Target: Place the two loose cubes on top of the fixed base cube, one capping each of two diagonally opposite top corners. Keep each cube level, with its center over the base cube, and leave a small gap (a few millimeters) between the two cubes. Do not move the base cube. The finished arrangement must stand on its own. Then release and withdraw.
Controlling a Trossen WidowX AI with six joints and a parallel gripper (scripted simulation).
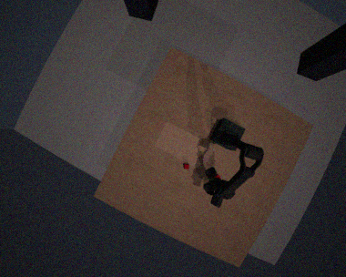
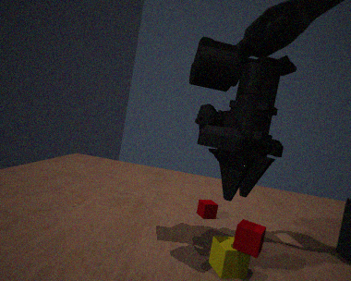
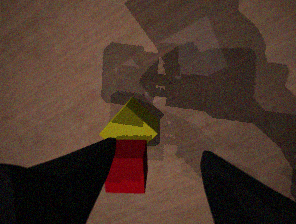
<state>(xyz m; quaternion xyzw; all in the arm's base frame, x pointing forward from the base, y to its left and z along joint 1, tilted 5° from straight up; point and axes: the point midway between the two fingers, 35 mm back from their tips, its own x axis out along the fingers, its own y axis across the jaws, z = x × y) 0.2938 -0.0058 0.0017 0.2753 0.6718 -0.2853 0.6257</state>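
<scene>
The yellow base cube lies 8 cm below my gripper tip, 3 cm to the left of it and 1 cm ahead of it.
</scene>
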